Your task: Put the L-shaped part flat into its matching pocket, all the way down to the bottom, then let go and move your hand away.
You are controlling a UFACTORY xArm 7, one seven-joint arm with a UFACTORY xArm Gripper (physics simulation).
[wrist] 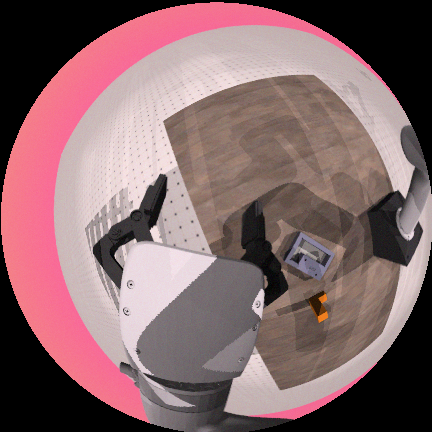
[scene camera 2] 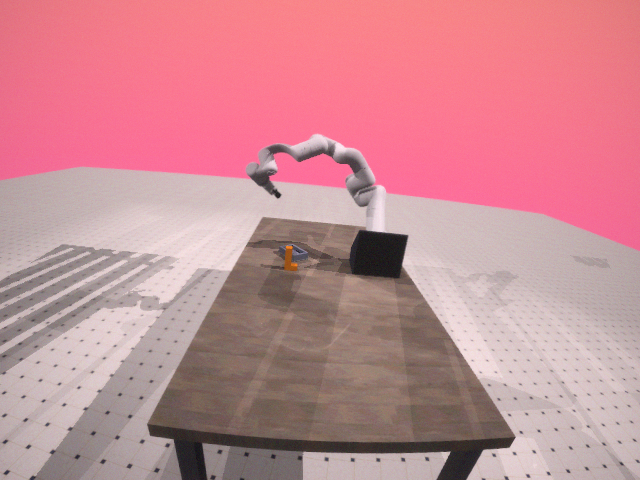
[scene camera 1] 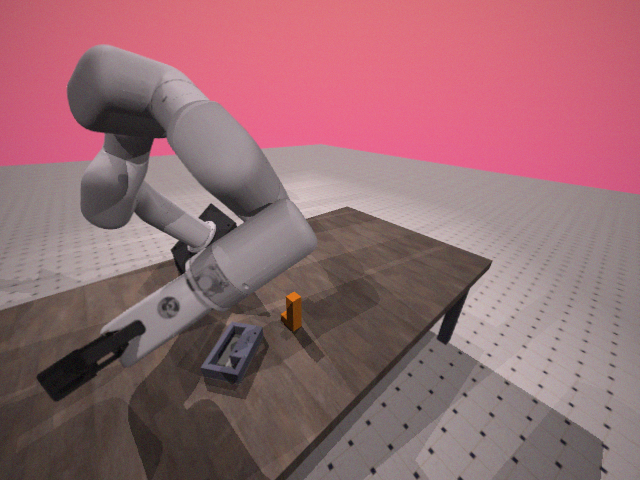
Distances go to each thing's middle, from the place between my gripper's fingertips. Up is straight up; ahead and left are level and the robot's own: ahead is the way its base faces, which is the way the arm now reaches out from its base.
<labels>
Now: hand 28 cm above the blue-grey pocket block [scene camera 1: 229, 360], 18 cm to the right of it and 16 cm past it.
</labels>
